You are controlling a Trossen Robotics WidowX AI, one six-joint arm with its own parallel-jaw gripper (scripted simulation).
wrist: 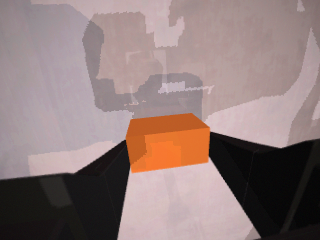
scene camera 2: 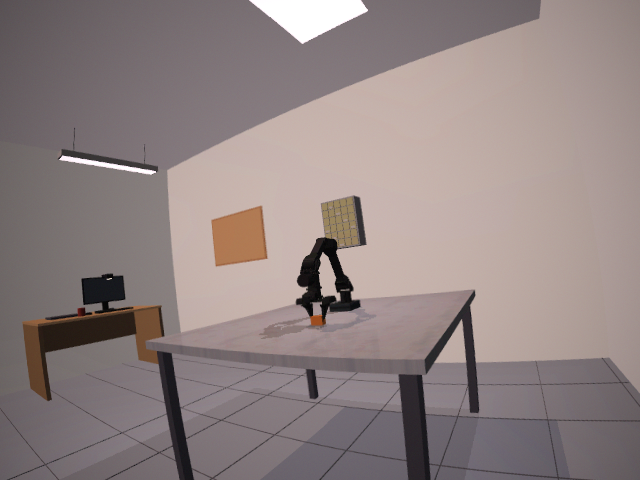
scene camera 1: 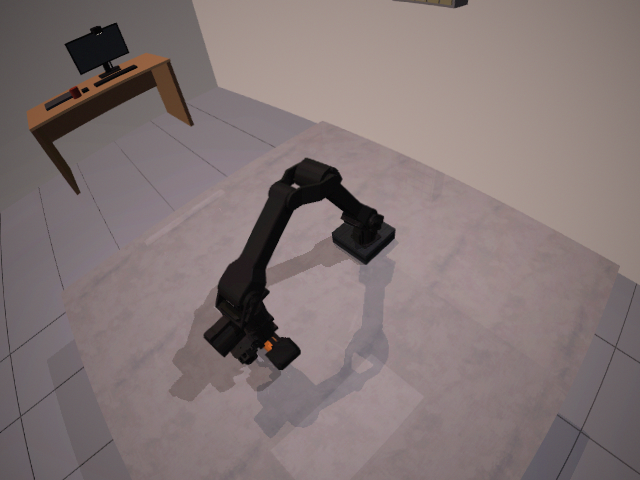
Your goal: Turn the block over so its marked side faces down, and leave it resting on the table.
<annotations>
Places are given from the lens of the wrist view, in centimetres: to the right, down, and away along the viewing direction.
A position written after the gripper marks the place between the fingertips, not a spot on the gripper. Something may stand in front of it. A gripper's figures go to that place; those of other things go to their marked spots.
gripper (wrist: 166,140): 1, 2, 11
orange block (wrist: 154,143): 0, 2, 10
</annotations>
